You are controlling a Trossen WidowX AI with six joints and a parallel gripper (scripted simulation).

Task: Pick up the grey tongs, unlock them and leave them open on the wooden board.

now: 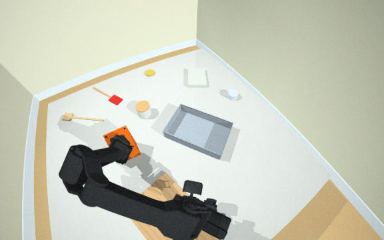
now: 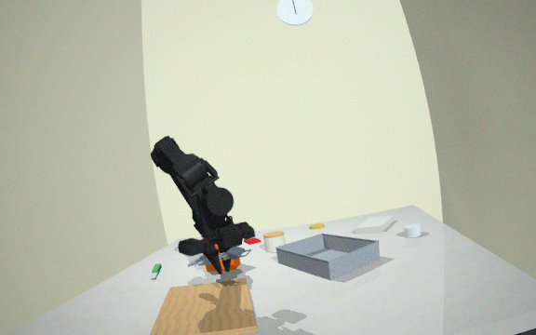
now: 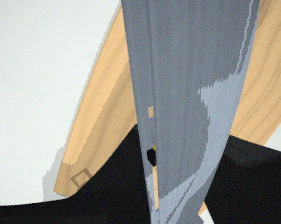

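Now: gripper tip 70 mm past the wooden board, 10 mm to the left of it and 90 mm above it. Also, from my gripper tip: red spatula 200 mm behind, 820 mm to the left, 90 mm below; grey roasting tin 210 mm ahead, 320 mm to the left, 70 mm below; white block 400 mm ahead, 720 mm to the left, 90 mm below.
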